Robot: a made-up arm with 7 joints.
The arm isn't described. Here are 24 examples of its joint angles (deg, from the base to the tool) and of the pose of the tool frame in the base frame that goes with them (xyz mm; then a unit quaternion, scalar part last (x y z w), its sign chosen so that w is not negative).
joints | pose
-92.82 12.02 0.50 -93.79 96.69 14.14 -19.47 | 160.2 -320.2 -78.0 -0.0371 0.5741 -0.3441 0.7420
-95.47 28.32 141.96 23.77 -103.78 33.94 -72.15 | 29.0 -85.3 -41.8 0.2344 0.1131 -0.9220 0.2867
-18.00 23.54 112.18 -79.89 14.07 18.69 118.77 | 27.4 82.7 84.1 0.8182 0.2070 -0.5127 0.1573
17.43 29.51 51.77 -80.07 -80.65 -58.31 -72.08 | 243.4 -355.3 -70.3 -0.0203 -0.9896 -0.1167 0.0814
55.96 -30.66 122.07 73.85 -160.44 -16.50 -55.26 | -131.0 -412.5 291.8 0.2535 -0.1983 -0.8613 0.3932
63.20 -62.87 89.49 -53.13 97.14 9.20 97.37 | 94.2 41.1 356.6 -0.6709 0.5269 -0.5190 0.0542
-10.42 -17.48 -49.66 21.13 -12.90 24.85 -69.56 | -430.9 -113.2 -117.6 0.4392 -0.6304 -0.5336 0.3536
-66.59 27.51 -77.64 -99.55 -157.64 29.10 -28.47 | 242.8 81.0 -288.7 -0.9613 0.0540 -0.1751 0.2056
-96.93 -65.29 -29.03 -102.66 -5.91 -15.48 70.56 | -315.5 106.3 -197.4 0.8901 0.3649 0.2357 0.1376
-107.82 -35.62 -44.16 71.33 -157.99 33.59 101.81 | -65.0 -54.9 559.9 -0.5440 -0.3490 0.1871 0.7398
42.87 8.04 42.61 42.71 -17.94 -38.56 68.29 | -79.2 -564.4 459.0 -0.3973 -0.3407 0.8081 0.2703
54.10 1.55 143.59 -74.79 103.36 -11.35 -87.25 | -33.5 -135.8 284.3 -0.1843 -0.1088 0.2161 0.9526
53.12 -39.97 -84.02 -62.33 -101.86 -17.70 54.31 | -253.7 -294.0 256.2 -0.4169 -0.2662 0.0610 0.8670
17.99 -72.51 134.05 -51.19 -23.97 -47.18 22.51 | 294.5 -173.6 99.6 0.0170 0.5090 0.7655 0.3933
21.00 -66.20 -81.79 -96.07 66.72 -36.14 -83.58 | -83.6 -100.0 190.1 -0.3149 0.1648 0.6626 0.6592
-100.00 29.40 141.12 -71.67 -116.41 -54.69 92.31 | -196.4 -105.9 92.9 0.1702 0.0563 -0.2948 0.9386
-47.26 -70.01 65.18 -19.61 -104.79 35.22 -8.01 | 205.2 -222.7 -57.2 0.6609 -0.1630 0.3827 0.6246
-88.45 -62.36 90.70 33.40 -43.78 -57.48 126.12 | -305.5 -21.0 -378.0 -0.4940 -0.7866 -0.1888 0.3188
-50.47 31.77 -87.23 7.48 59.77 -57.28 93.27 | -257.1 -189.9 167.0 0.0459 0.2926 -0.0896 0.9509
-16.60 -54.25 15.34 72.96 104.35 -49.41 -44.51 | -255.3 195.5 -322.5 0.5960 -0.6695 -0.4060 0.1781
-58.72 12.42 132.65 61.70 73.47 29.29 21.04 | 525.8 131.7 -479.4 0.7034 0.0772 0.4677 0.5296
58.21 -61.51 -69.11 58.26 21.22 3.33 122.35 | 79.3 4.0 -354.0 0.4240 -0.0974 0.8989 0.0519
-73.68 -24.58 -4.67 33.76 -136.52 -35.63 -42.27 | -138.5 -113.7 58.1 0.2384 -0.2566 0.7560 0.5530
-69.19 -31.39 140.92 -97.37 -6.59 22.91 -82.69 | 241.8 -36.3 66.2 0.4799 0.2562 0.1748 0.8206
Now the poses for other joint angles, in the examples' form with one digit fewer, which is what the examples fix.
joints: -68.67 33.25 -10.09 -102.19 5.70 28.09 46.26
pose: 415 -216 -413 -0.021 0.518 0.493 0.698
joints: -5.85 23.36 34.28 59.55 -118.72 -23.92 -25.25
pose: -115 -483 45 -0.222 -0.283 0.933 0.018
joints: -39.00 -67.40 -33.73 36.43 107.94 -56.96 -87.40
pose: 175 256 84 -0.156 0.715 0.633 0.251
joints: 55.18 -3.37 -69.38 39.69 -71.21 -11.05 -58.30
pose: -278 -219 132 -0.210 -0.246 0.127 0.937
